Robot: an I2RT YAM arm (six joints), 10 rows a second.
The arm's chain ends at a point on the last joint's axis. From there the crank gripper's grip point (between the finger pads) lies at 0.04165 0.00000 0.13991 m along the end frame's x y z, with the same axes.
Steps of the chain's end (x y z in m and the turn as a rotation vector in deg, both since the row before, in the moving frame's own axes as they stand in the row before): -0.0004 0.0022 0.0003 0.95 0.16 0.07; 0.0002 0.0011 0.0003 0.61 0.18 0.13; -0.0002 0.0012 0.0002 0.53 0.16 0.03; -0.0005 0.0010 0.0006 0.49 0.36 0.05; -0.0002 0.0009 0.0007 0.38 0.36 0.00; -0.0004 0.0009 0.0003 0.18 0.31 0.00; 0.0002 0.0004 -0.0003 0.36 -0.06 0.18; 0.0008 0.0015 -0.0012 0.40 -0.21 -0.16
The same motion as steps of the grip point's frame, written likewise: 0.0000 -0.0001 0.0002 0.95 0.16 0.07; 0.0006 -0.0003 0.0002 0.61 0.18 0.13; 0.0002 -0.0001 0.0001 0.53 0.16 0.03; 0.0004 -0.0002 0.0003 0.49 0.36 0.05; 0.0007 0.0000 0.0004 0.38 0.36 0.00; 0.0004 0.0005 0.0001 0.18 0.31 0.00; 0.0001 -0.0003 -0.0003 0.36 -0.06 0.18; 0.0003 0.0004 -0.0011 0.40 -0.21 -0.16
